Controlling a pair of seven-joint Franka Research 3 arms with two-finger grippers.
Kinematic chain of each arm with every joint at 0, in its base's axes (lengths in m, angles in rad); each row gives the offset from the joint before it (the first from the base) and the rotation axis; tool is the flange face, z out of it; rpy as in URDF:
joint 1: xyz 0 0 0.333 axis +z
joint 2: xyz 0 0 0 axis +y
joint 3: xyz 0 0 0.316 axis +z
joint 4: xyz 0.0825 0 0 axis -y
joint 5: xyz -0.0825 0 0.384 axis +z
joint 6: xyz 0 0 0 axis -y
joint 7: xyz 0.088 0 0 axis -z
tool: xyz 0 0 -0.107 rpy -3.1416 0 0
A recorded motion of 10 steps. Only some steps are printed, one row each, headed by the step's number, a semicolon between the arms.
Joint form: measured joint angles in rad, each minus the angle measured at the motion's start. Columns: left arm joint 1, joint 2, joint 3, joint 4, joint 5, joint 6, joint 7; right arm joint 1, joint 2, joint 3, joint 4, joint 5, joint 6, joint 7.
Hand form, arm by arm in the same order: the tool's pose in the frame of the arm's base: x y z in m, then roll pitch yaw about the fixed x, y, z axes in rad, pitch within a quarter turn. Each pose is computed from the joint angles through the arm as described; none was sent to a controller.
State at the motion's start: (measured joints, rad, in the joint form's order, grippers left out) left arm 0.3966 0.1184 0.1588 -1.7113 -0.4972 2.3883 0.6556; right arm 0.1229 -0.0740 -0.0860 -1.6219 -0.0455 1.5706 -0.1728
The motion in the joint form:
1: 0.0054 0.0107 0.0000 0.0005 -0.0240 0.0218 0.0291; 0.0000 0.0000 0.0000 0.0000 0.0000 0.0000 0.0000
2: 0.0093 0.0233 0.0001 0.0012 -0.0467 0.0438 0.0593; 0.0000 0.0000 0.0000 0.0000 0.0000 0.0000 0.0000
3: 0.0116 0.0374 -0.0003 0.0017 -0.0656 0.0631 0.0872; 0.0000 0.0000 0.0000 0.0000 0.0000 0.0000 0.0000
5: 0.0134 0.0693 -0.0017 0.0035 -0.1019 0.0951 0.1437; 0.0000 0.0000 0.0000 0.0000 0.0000 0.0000 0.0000
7: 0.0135 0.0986 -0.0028 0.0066 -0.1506 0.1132 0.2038; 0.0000 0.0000 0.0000 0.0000 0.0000 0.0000 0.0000
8: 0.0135 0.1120 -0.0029 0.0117 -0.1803 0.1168 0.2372; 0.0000 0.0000 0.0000 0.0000 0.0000 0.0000 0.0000
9: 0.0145 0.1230 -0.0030 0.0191 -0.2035 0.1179 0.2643; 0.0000 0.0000 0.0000 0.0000 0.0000 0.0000 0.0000
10: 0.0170 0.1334 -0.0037 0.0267 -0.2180 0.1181 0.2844; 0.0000 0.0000 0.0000 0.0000 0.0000 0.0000 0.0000
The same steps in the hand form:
1: 0.5519 0.3364 0.5723 3.0480 -0.6992 0.1925; 0.5313 0.0129 0.6405 3.0992 -0.0154 0.2097
2: 0.5533 0.3414 0.5672 3.0567 -0.7151 0.1845; 0.5313 0.0129 0.6405 3.0992 -0.0154 0.2097
3: 0.5555 0.3452 0.5606 3.0666 -0.7253 0.1736; 0.5313 0.0129 0.6405 3.0992 -0.0154 0.2097
5: 0.5615 0.3509 0.5443 3.0856 -0.7366 0.1463; 0.5313 0.0129 0.6405 3.0992 -0.0154 0.2097
7: 0.5671 0.3546 0.5285 3.0875 -0.7464 0.1252; 0.5313 0.0129 0.6405 3.0992 -0.0154 0.2097
8: 0.5698 0.3562 0.5225 3.0847 -0.7545 0.1147; 0.5313 0.0129 0.6405 3.0992 -0.0154 0.2097
9: 0.5720 0.3580 0.5190 3.0844 -0.7627 0.1047; 0.5313 0.0129 0.6405 3.0992 -0.0154 0.2097
10: 0.5737 0.3602 0.5160 3.0871 -0.7671 0.0950; 0.5313 0.0129 0.6405 3.0992 -0.0154 0.2097

